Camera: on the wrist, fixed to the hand. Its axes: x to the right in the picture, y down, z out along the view.
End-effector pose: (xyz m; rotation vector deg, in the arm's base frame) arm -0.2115 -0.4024 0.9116 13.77 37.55 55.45
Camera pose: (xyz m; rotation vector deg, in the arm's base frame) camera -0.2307 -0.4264 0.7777 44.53 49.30 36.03
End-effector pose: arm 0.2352 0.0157 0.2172 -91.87 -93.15 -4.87
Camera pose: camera 0.2446 -0.0424 0.3413 -60.82 -91.65 22.93
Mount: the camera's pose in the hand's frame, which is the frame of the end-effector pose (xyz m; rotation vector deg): 0.0272 -0.0630 -0.1190 35.09 -5.20 -6.09
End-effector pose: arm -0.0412 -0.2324 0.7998 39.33 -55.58 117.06
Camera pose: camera -0.0224 -0.0982 0.7773 64.55 -18.69 127.96
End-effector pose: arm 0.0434 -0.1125 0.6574 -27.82 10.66 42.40
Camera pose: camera 0.1071 -0.1940 0.5670 6.89 16.41 32.23
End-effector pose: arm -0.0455 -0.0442 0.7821 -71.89 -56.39 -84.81
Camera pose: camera -0.1368 -0.1466 0.7897 -47.79 -82.86 -61.65
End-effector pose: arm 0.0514 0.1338 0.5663 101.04 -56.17 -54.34
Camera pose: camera 0.1822 0.1669 0.5407 132.32 -77.12 -48.75
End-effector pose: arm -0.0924 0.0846 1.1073 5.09 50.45 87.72
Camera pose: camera -0.1104 0.0467 0.9765 31.02 70.69 63.42
